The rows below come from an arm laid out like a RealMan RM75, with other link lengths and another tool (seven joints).
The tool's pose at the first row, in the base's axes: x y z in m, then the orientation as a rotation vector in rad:
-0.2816 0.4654 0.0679 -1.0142 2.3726 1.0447
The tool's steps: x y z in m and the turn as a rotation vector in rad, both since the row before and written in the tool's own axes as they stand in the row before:
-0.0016 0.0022 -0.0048 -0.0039 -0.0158 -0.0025
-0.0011 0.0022 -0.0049 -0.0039 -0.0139 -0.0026
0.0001 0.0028 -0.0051 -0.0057 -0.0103 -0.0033
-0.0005 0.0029 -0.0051 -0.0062 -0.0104 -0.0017
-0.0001 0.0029 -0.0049 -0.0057 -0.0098 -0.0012
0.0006 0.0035 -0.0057 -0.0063 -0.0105 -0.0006
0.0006 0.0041 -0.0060 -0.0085 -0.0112 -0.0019
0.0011 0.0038 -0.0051 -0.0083 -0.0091 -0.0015
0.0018 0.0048 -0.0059 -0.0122 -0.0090 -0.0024
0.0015 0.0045 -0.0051 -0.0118 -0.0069 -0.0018
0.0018 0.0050 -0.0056 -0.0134 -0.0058 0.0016
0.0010 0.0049 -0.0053 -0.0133 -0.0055 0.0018
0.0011 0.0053 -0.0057 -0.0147 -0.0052 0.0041
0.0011 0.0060 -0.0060 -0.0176 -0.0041 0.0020
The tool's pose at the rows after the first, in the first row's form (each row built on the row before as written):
-0.2823 0.4636 0.0731 -1.0064 2.3570 1.0530
-0.2834 0.4614 0.0780 -1.0001 2.3428 1.0607
-0.2858 0.4587 0.0826 -0.9979 2.3304 1.0694
-0.2879 0.4563 0.0876 -0.9941 2.3189 1.0793
-0.2902 0.4538 0.0922 -0.9900 2.3084 1.0885
-0.2935 0.4506 0.0971 -0.9850 2.2976 1.0988
-0.2973 0.4474 0.1024 -0.9816 2.2845 1.1114
-0.3012 0.4445 0.1067 -0.9793 2.2734 1.1234
-0.3063 0.4410 0.1115 -0.9795 2.2603 1.1397
-0.3109 0.4381 0.1158 -0.9805 2.2493 1.1552
-0.3161 0.4348 0.1204 -0.9795 2.2410 1.1738
-0.3207 0.4319 0.1253 -0.9784 2.2330 1.1922
-0.3256 0.4287 0.1305 -0.9757 2.2263 1.2132
-0.3310 0.4254 0.1363 -0.9771 2.2175 1.2366

